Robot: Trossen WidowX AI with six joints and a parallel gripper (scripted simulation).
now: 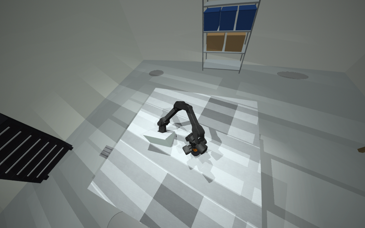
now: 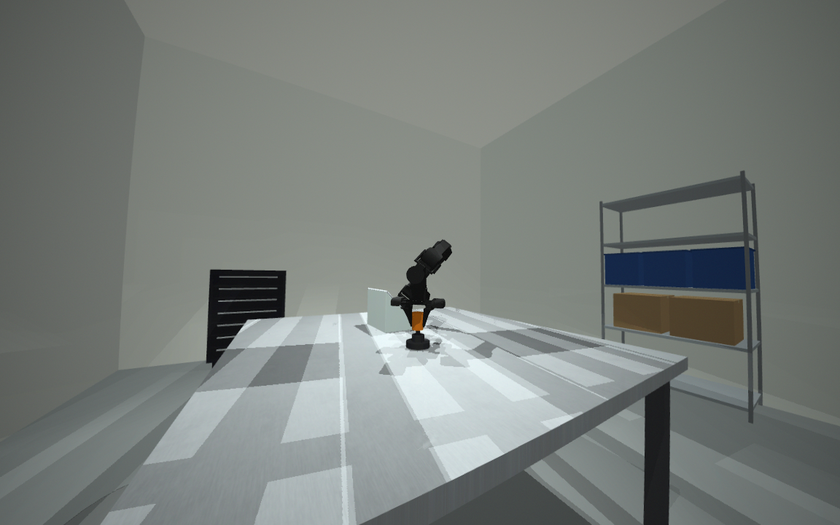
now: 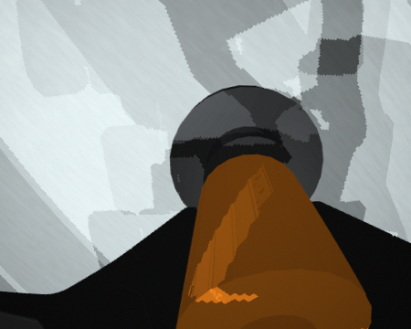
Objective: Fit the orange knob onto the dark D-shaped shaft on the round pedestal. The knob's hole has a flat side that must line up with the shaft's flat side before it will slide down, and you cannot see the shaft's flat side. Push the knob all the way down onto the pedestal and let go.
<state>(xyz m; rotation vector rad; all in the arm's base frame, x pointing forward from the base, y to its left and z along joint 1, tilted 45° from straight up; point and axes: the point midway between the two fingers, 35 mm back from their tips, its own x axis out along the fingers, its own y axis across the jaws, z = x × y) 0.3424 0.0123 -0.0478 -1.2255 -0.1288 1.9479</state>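
The orange knob lies 20 mm above my gripper tip. The rest, counted from my gripper tip: dark round pedestal (40 mm below).
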